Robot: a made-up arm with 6 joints. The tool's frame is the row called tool.
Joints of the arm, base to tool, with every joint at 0 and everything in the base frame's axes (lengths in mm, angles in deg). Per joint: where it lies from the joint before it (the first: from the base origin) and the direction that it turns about. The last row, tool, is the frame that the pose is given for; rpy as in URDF.
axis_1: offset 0 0 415.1 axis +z
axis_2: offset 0 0 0 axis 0 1 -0.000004
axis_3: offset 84.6 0 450.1 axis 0 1 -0.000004
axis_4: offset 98.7 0 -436.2 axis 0 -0.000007 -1
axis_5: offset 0 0 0 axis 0 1 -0.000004
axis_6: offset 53.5 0 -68.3 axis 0 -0.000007 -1
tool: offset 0 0 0 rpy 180 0 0
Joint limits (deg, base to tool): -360..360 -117.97..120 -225..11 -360..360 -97..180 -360..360
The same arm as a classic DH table. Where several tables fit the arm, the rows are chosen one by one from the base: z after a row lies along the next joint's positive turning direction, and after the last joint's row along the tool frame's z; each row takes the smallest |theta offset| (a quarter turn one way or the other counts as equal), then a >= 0, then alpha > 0; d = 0 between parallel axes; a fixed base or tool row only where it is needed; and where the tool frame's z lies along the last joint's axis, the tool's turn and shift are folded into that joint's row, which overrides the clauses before.
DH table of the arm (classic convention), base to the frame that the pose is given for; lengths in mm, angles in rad. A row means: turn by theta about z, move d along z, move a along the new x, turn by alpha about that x. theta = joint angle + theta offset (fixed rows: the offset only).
axis_1: a 0  alpha -1.5708  d 415.1  theta0 0
axis_2: a 458  alpha 0  d 0  theta0 -1.385
axis_3: a 98.7  alpha -1.5708  d 0  theta0 1.385
axis_4: a 0  alpha 1.5708  d 436.2  theta0 0
axis_5: a 53.5  alpha -1.5708  d 0  theta0 0
axis_6: a 0  alpha 0  d 68.3  theta0 0
Joint limits (rad, base to tool): -6.2832..6.2832 -2.059..2.0944 -3.927..0.192 -6.2832..6.2832 -1.693..3.1416 -6.2832..6.2832

